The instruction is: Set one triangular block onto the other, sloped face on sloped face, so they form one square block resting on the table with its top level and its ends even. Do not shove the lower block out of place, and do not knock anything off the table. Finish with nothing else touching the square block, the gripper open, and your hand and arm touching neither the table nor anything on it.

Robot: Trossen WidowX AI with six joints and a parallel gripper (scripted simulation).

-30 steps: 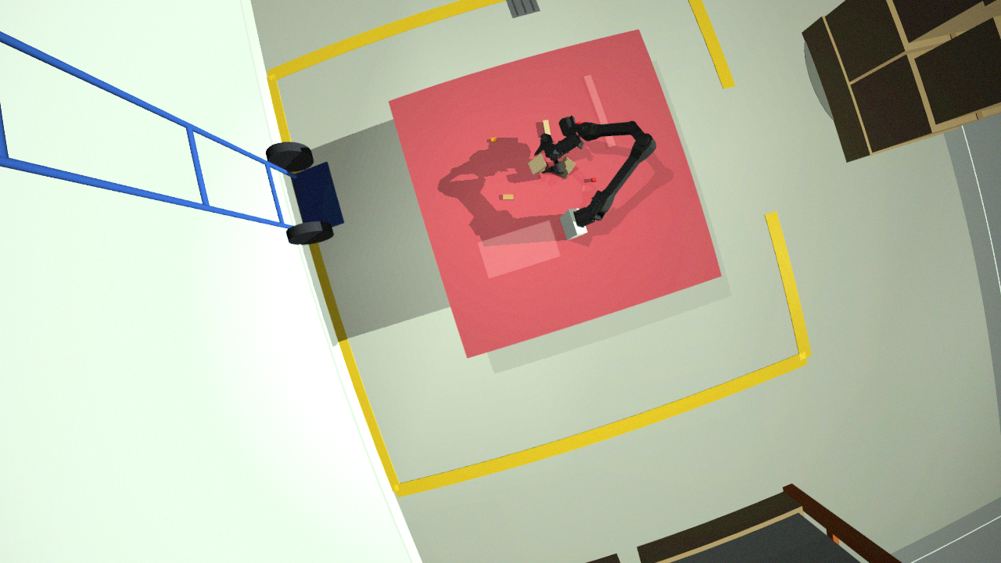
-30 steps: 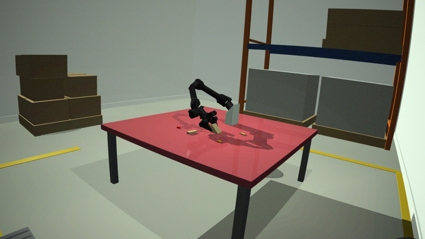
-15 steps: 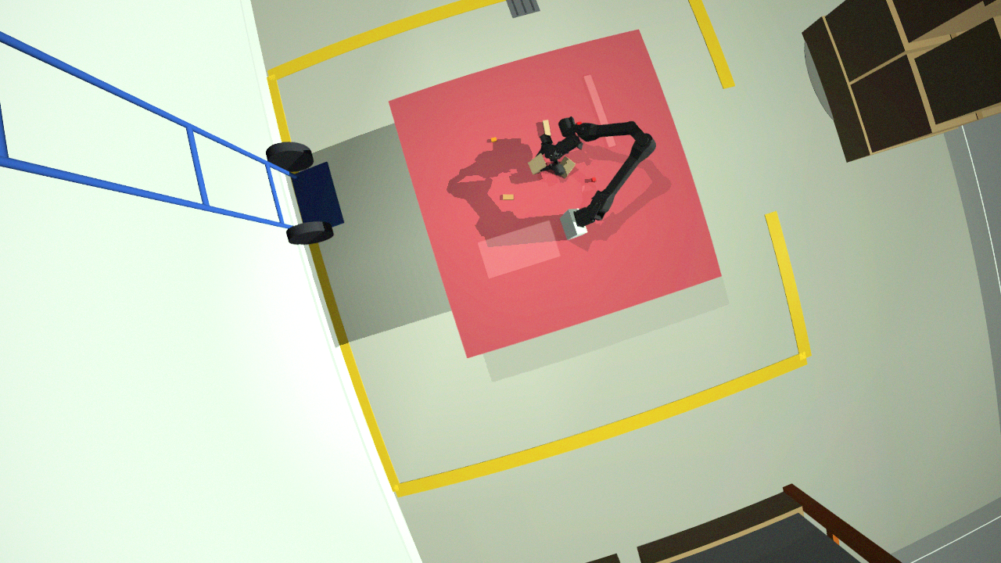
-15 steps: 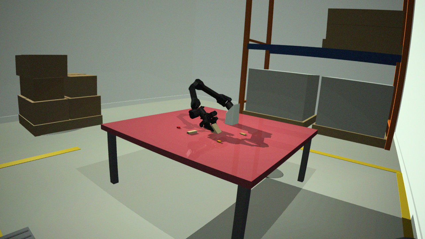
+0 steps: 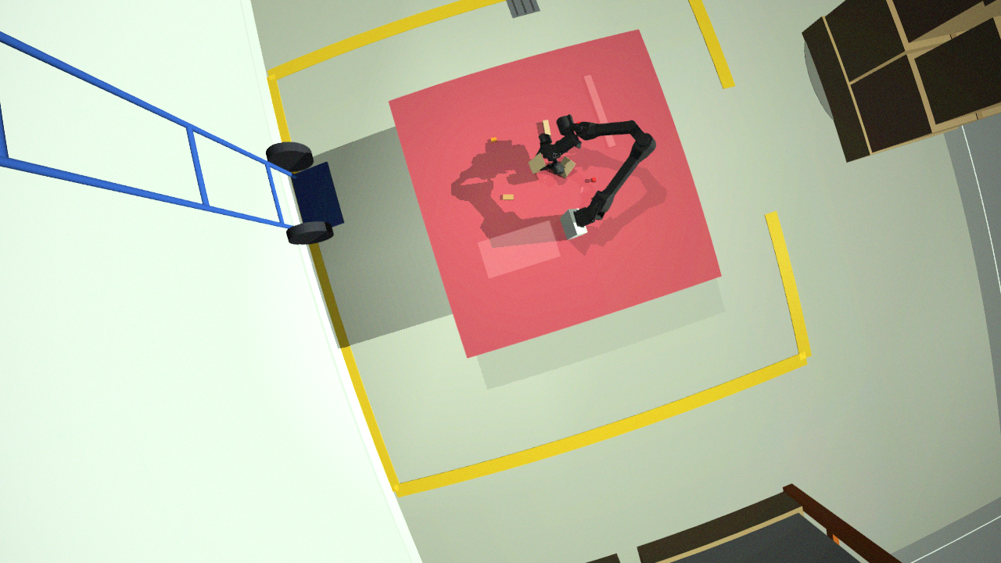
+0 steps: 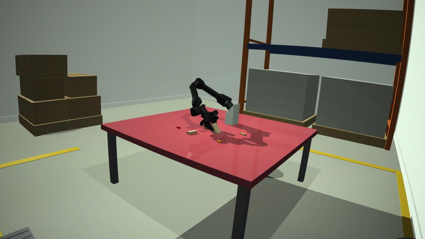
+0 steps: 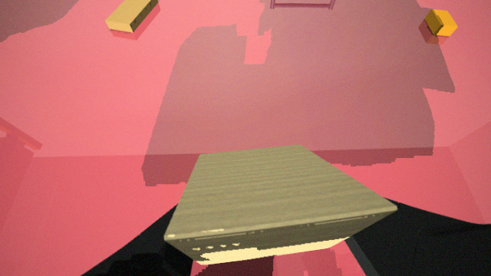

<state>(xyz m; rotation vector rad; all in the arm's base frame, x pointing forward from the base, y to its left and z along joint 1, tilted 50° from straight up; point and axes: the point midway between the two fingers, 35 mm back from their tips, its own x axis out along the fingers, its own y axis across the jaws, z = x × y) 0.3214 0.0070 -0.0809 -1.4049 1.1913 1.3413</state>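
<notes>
My gripper tip is 120 mm past the brown piece, 170 mm to the right of it and 10 mm above it. Round my gripper tip: orange piece: 170 mm ahead, 170 mm to the left, 10 mm below; then tan bar: 160 mm ahead, 80 mm to the right, 10 mm below; then small red cube: 120 mm behind, 240 mm to the right, 10 mm below.
</notes>
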